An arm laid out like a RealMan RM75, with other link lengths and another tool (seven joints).
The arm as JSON. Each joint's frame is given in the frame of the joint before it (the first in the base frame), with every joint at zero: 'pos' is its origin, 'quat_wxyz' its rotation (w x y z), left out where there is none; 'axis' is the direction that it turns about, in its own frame. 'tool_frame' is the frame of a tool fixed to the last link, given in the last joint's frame.
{
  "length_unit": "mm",
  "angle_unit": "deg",
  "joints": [
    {
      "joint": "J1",
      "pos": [
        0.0,
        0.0,
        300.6
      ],
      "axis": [
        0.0,
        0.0,
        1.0
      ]
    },
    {
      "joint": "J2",
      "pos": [
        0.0,
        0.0,
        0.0
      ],
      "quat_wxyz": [
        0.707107,
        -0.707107,
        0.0,
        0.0
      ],
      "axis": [
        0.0,
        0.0,
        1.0
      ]
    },
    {
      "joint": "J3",
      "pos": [
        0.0,
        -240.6,
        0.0
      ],
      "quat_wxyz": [
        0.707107,
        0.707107,
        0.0,
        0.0
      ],
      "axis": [
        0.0,
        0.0,
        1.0
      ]
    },
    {
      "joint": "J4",
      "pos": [
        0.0,
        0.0,
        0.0
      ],
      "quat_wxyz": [
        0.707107,
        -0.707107,
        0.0,
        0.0
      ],
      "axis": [
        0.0,
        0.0,
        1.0
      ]
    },
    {
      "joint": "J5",
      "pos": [
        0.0,
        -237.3,
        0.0
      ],
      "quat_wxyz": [
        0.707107,
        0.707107,
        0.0,
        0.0
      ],
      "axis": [
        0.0,
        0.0,
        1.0
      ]
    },
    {
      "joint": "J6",
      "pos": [
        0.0,
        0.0,
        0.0
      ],
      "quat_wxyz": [
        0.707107,
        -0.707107,
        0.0,
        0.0
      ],
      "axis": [
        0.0,
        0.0,
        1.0
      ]
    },
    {
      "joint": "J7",
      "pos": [
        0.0,
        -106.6,
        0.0
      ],
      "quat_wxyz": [
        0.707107,
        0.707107,
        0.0,
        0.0
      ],
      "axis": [
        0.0,
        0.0,
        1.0
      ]
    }
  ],
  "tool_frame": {
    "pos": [
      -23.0,
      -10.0,
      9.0
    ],
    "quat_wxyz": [
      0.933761,
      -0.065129,
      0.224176,
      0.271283
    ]
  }
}
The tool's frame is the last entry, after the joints.
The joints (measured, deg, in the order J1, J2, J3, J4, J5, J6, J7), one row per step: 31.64, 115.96, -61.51, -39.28, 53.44, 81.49, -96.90; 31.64, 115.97, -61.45, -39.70, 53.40, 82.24, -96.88; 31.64, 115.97, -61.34, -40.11, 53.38, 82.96, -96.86; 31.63, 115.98, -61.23, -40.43, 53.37, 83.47, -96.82; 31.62, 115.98, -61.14, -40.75, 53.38, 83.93, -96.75; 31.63, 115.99, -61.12, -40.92, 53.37, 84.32, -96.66; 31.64, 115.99, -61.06, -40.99, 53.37, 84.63, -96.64; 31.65, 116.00, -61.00, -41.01, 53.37, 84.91, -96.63; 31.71, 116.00, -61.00, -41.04, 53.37, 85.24, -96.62; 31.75, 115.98, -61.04, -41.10, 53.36, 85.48, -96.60; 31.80, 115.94, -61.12, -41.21, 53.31, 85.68, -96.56; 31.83, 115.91, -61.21, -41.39, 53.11, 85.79, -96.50; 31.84, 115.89, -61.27, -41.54, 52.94, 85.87, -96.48; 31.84, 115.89, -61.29, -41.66, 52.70, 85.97, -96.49; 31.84, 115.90, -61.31, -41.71, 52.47, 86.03, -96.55; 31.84, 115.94, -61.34, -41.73, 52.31, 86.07, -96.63; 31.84, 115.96, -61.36, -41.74, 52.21, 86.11, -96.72
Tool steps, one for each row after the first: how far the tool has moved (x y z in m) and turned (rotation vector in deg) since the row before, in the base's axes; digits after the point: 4 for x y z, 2 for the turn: -0.0017, -0.0003, 0.0010, -0.42, 0.23, 0.30; -0.0016, -0.0002, 0.0012, -0.34, 0.24, 0.27; -0.0012, -0.0001, 0.0009, -0.21, 0.19, 0.17; -0.0011, 0.0000, 0.0010, -0.16, 0.17, 0.14; -0.0008, -0.0003, 0.0003, -0.25, 0.13, 0.05; -0.0005, -0.0003, 0.0003, -0.20, 0.14, 0.03; -0.0003, -0.0004, 0.0001, -0.20, 0.14, 0.00; -0.0007, -0.0003, 0.0000, -0.29, 0.12, 0.08; -0.0005, -0.0001, 0.0001, -0.21, 0.04, 0.09; -0.0006, 0.0001, 0.0003, -0.18, -0.06, 0.14; -0.0004, 0.0002, 0.0003, -0.13, -0.24, 0.16; -0.0002, 0.0001, 0.0003, -0.09, -0.20, 0.14; 0.0000, -0.0001, 0.0001, -0.13, -0.22, 0.12; 0.0002, -0.0002, -0.0001, -0.14, -0.20, 0.12; 0.0000, -0.0003, -0.0004, -0.13, -0.12, 0.12; 0.0000, -0.0002, -0.0002, -0.10, -0.07, 0.11
